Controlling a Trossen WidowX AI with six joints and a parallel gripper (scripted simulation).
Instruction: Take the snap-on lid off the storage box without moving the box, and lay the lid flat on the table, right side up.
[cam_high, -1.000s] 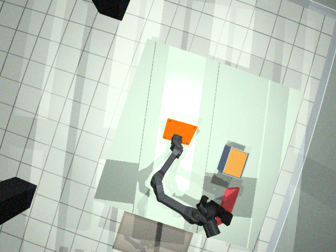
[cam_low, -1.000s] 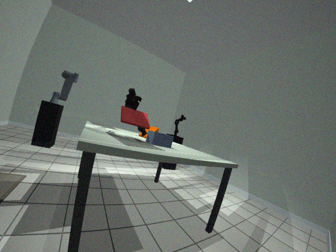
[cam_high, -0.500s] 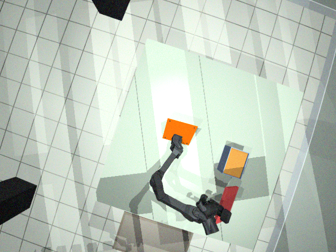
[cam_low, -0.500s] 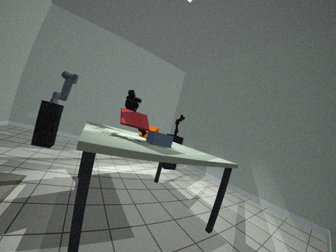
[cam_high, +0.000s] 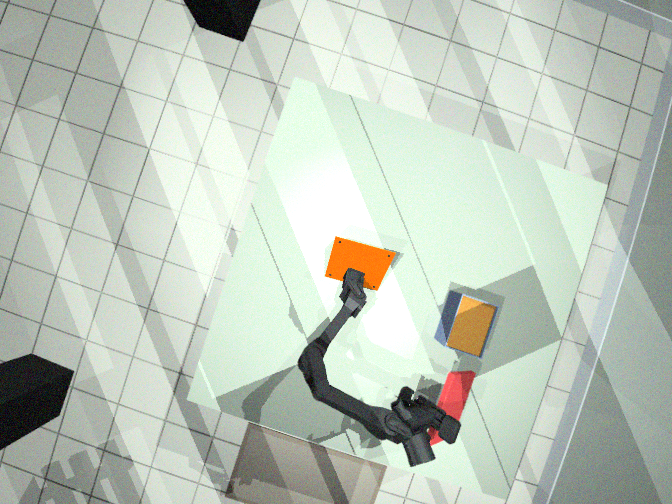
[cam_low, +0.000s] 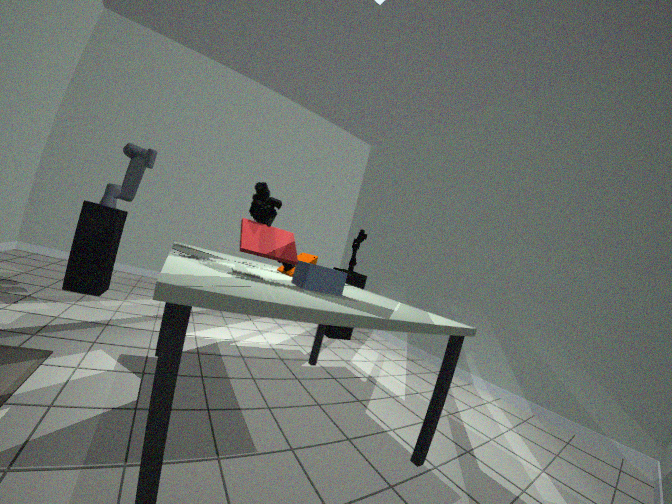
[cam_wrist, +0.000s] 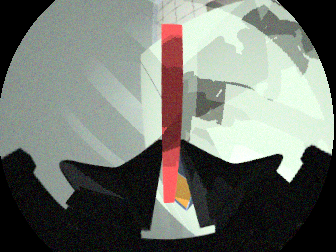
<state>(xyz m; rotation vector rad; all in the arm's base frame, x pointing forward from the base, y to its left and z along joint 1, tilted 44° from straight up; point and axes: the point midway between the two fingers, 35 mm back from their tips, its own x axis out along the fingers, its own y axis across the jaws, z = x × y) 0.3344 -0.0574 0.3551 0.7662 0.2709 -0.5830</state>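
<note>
My gripper tip is 6 cm short of the red lid and 5 cm above it. Round my gripper tip: grey-blue storage box (6 cm ahead, 27 cm to the left, 15 cm below).
</note>
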